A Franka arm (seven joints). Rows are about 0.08 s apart.
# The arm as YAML. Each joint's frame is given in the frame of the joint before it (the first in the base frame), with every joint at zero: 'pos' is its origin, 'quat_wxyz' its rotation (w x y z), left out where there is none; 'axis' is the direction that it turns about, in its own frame. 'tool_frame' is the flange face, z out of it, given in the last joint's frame.
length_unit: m
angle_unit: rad
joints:
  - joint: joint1
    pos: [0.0, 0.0, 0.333]
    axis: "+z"
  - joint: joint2
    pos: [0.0, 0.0, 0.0]
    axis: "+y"
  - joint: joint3
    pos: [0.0, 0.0, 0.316]
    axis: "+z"
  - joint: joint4
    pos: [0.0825, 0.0, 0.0]
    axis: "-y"
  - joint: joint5
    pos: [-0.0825, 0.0, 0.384]
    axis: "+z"
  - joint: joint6
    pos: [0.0, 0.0, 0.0]
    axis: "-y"
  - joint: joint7
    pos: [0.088, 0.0, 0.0]
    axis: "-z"
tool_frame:
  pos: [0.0, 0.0, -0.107]
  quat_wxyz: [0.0, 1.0, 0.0, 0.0]
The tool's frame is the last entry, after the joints.
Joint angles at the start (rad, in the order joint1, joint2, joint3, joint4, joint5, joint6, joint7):
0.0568 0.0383 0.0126 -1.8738 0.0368 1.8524 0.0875
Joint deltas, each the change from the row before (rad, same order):
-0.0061 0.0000 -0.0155 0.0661 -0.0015 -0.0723 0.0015
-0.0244 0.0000 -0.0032 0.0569 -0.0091 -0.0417 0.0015
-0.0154 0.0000 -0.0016 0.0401 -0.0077 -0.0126 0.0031
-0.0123 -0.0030 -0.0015 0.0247 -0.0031 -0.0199 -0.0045
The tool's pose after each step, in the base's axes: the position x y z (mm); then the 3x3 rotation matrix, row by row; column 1 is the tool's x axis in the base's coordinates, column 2 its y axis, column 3 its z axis. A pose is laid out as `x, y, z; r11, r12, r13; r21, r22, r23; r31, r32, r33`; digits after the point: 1 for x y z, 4 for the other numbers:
566.5, 30.2, 508.1; 0.9965, -0.0506, -0.0673; -0.0486, -0.9983, 0.0312; -0.0687, -0.0279, -0.9972
569.6, 13.9, 531.7; 0.9958, -0.0758, -0.0511; -0.0746, -0.9969, 0.0246; -0.0528, -0.0207, -0.9984
572.6, 3.6, 549.7; 0.9953, -0.0935, -0.0232; -0.0931, -0.9955, 0.0179; -0.0248, -0.0157, -0.9996
572.0, -4.5, 561.6; 0.9947, -0.1018, -0.0152; -0.1016, -0.9947, 0.0151; -0.0167, -0.0135, -0.9998

